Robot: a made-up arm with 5 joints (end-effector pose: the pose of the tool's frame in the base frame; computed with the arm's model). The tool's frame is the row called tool. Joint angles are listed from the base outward.
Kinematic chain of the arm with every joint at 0, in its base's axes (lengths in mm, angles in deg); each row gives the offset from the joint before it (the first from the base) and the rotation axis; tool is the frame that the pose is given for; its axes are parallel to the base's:
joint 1: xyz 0 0 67.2 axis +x
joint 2: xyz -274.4 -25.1 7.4 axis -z
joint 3: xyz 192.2 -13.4 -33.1 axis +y
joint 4: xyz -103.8 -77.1 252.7 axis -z
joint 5: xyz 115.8 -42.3 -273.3 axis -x
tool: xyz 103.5 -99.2 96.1
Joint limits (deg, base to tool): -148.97..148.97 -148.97..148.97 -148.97..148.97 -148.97..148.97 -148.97..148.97
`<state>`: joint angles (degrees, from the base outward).
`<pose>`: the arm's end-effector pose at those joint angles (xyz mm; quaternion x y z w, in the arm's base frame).
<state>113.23 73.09 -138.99 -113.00 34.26</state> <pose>-80.2 252.1 -27.9 -0.5125 -0.1008 0.0812 0.8489</pose>
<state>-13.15 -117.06 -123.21 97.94 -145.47</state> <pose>-186.2 446.8 -103.9 -0.7680 -0.1267 0.2453 0.5779</pose>
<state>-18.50 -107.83 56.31 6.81 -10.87</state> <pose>-103.3 294.5 -109.8 -0.4336 0.4189 0.5936 0.5330</pose>
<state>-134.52 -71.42 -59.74 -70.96 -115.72</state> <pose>-247.7 -276.1 -128.2 -0.0437 0.9579 -0.0649 0.2762</pose>
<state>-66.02 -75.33 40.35 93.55 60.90</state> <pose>67.8 153.5 67.8 -0.9825 0.0267 -0.1500 0.1070</pose>
